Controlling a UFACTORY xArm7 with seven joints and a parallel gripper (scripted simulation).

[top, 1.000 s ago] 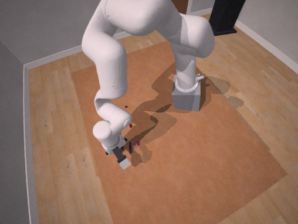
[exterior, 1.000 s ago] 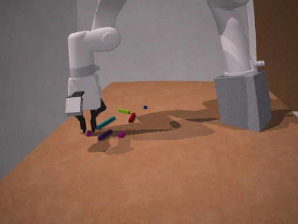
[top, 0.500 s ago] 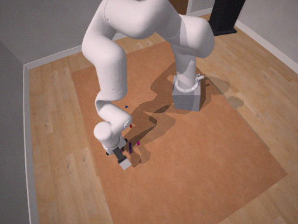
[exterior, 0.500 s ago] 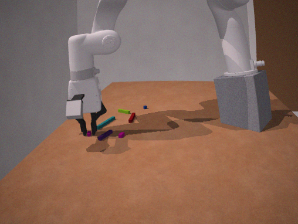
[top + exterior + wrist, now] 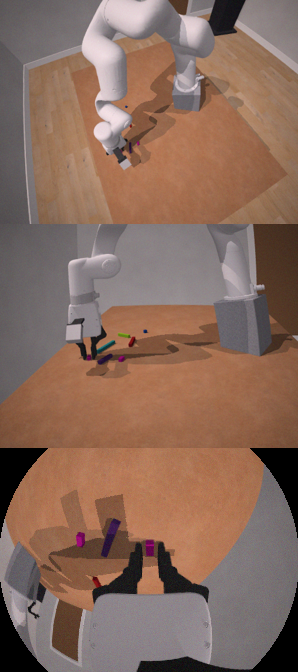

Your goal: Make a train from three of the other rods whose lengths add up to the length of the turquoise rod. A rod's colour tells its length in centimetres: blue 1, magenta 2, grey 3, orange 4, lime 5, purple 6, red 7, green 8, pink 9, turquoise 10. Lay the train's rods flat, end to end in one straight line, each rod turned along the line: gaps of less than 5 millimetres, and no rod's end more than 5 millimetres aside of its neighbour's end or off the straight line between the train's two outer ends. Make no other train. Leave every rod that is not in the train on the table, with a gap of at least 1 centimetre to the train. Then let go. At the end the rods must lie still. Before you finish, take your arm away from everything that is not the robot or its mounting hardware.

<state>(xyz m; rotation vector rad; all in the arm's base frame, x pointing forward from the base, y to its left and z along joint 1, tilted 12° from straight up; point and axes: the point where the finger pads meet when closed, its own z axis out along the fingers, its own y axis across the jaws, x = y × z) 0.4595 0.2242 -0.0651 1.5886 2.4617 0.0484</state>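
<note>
My gripper is now 26 cm to the left of the blue rod, 8 cm past it and 2 cm above it. From my hand the other things lie so: turquoise rod: 9 cm to the right, 2 cm below, 1 cm behind; purple rod: 6 cm behind, 2 cm below; red rod: 15 cm to the right, 8 cm behind, 2 cm below.
</note>
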